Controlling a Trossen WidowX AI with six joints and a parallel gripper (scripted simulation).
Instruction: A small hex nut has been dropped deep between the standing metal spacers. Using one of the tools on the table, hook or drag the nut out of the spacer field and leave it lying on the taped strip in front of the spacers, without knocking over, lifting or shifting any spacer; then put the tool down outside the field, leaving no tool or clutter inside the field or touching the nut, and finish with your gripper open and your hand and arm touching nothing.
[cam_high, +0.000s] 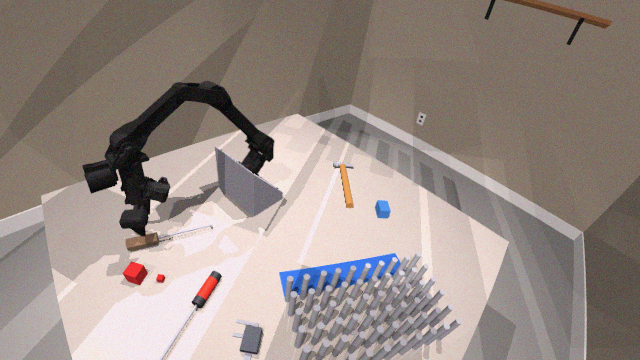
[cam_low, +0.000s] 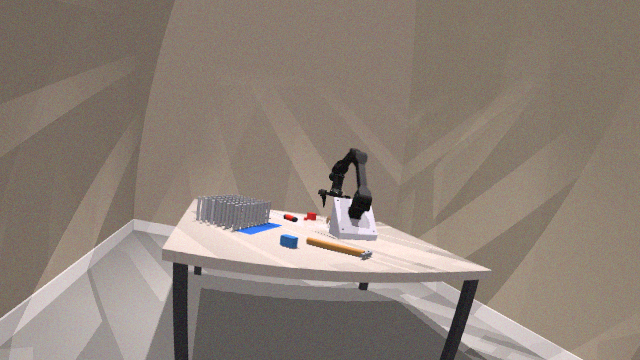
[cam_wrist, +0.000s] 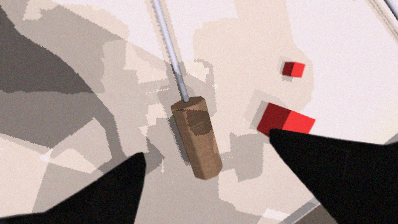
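The hook tool lies 7 cm to the left of my gripper tip, 7 cm below it and 3 cm ahead of it. The rest, counted from my gripper tip: blue cube 70 cm to the left, 39 cm ahead, 6 cm below; then blue taped strip 46 cm ahead, 38 cm to the left, 8 cm below; then small red cube 14 cm ahead, 8 cm below, 3 cm to the right.
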